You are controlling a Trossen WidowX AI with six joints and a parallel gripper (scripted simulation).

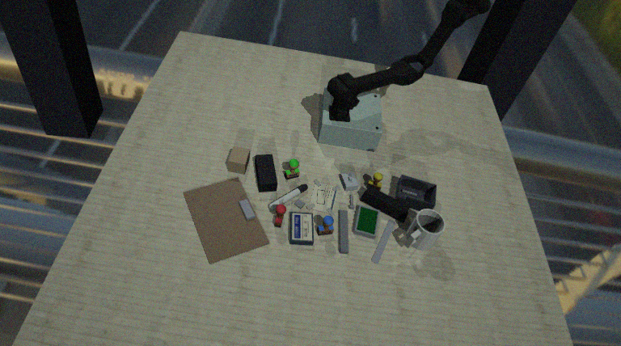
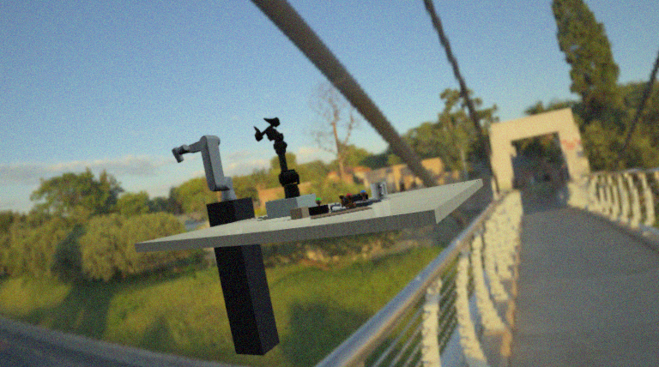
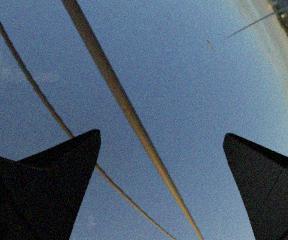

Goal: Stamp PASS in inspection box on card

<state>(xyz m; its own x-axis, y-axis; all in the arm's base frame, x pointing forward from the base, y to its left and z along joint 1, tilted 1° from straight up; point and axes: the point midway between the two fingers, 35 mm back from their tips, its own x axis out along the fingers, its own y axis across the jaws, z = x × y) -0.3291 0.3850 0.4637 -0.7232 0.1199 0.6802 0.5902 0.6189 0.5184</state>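
The green-knobbed stamp is 560 mm below my gripper tip, 550 mm ahead of it and 520 mm to the right of it. From my gripper tip the other things lie so: yellow stamp 570 mm ahead, 560 mm below, 270 mm to the right; then dark tray 600 mm ahead, 570 mm below, 150 mm to the right; then long black block 640 mm ahead, 570 mm below, 250 mm to the right.
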